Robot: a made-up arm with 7 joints.
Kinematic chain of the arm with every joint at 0, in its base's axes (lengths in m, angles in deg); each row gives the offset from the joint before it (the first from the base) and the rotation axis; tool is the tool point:
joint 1: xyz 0 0 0.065 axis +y
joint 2: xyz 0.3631 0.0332 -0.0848 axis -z
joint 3: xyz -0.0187 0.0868 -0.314 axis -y
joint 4: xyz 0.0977 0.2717 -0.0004 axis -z
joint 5: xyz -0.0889 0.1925 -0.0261 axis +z
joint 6: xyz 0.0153 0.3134 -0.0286 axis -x
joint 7: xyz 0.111 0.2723 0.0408 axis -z
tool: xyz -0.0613 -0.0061 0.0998
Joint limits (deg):
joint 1: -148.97..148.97
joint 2: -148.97..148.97
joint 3: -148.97..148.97
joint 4: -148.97..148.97
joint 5: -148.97..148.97
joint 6: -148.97..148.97
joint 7: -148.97..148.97
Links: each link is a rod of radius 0.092 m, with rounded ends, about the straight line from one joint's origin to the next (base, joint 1, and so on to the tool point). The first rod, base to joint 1, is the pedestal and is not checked.
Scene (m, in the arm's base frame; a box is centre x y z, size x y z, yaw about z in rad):
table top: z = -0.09
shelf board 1: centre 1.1 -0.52 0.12 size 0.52 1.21 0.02 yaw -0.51
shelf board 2: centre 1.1 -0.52 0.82 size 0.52 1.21 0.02 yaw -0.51
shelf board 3: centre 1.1 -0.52 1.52 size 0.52 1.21 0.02 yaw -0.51
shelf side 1: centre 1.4 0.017 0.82 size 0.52 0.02 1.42 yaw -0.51
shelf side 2: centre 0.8 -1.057 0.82 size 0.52 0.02 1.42 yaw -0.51
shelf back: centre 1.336 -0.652 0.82 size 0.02 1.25 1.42 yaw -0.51
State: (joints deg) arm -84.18 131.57 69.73 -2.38 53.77 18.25 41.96
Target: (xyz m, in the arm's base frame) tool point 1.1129 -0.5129 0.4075
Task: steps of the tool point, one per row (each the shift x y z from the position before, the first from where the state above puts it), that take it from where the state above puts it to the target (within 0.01 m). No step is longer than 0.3 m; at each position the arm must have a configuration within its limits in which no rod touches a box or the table.
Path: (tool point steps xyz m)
1: -0.1110 0.0564 0.0326
2: -0.1256 0.0689 -0.0006
3: -0.1385 0.0845 -0.0320
4: 0.1094 0.0001 -0.2641
5: -0.0038 0.0077 -0.2733
6: -0.1045 0.0305 -0.2320
7: 0.1955 -0.0860 0.0160
8: 0.1701 -0.0904 0.0012
9: 0.1323 -0.1020 -0.0173

